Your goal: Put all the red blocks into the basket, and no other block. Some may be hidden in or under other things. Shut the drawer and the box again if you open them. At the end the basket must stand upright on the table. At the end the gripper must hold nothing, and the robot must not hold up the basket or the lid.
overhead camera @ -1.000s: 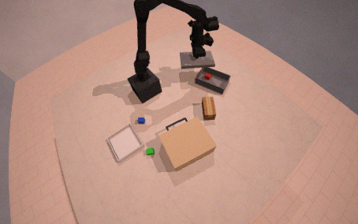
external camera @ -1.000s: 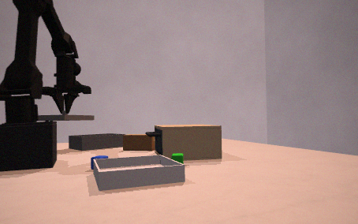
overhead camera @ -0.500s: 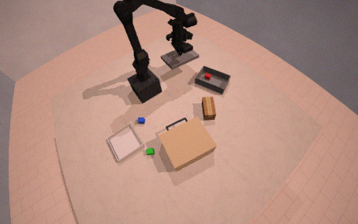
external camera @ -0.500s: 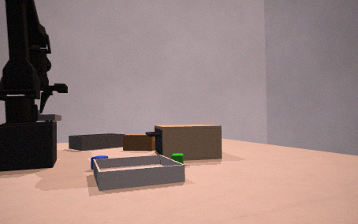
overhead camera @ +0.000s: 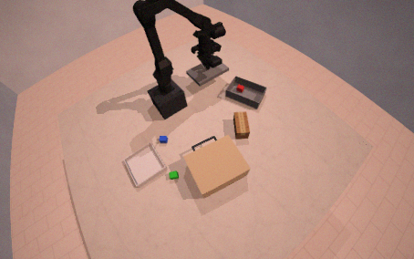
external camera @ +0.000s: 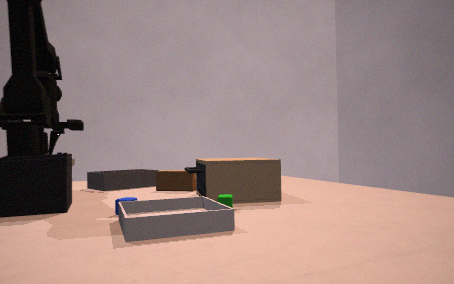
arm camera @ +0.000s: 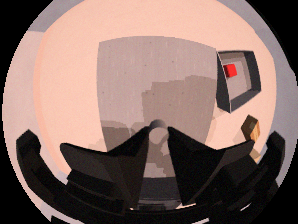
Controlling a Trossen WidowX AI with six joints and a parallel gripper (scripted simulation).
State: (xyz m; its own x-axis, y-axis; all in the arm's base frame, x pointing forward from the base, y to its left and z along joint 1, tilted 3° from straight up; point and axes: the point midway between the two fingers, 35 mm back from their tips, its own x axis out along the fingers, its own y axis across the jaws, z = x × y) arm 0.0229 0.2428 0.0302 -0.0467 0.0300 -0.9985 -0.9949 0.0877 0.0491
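The small brown box is 33 cm ahead of my hand, 10 cm to the right of it and 10 cm below it. The rest, counted from my hand: blue block: 14 cm ahead, 40 cm to the right, 12 cm below; drawer: 38 cm ahead, 30 cm to the right, 9 cm below; grey flat piece: 4 cm below.
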